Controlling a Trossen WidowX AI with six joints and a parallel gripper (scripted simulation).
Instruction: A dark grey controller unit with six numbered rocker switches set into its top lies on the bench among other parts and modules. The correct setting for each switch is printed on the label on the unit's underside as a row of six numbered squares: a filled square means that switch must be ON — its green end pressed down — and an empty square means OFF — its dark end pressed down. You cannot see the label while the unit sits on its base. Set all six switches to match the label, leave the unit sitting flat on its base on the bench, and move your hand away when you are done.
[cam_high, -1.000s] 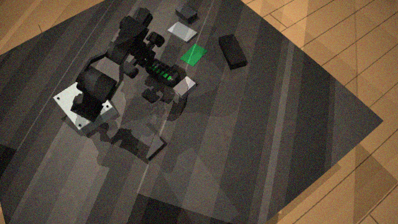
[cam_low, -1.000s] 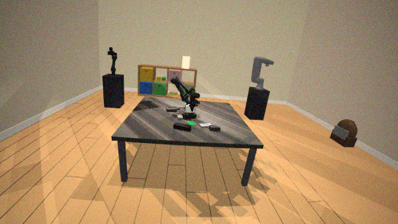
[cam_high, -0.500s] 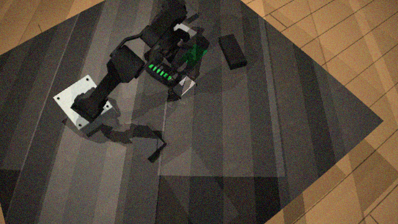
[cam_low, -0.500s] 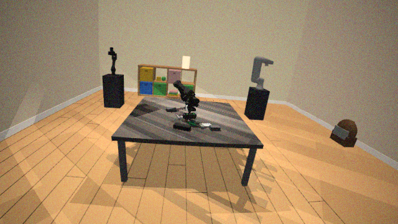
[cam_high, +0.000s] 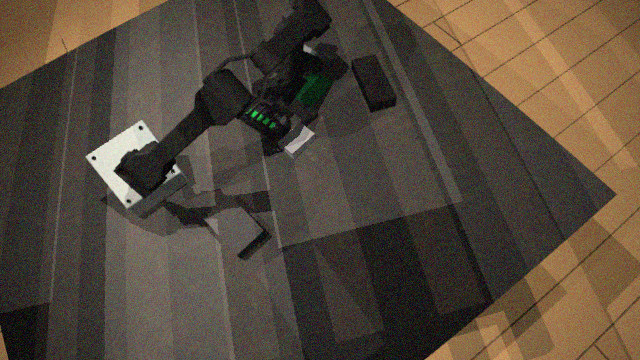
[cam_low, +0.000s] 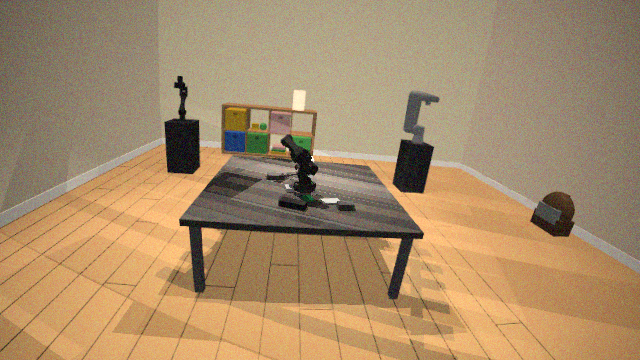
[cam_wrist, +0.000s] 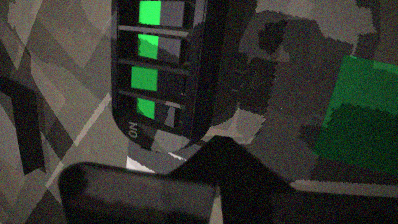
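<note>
Now: gripper tip 10 cm short of the green plate, 5 cm to the right of it and 6 cm above it. Also, from my gripper tip: small dark block (22 cm ahead, 27 cm to the left, 4 cm below); then long dark block (23 cm ahead, 5 cm to the right, 4 cm below); then light grey plate (14 cm ahead, 19 cm to the left, 5 cm below).
</note>
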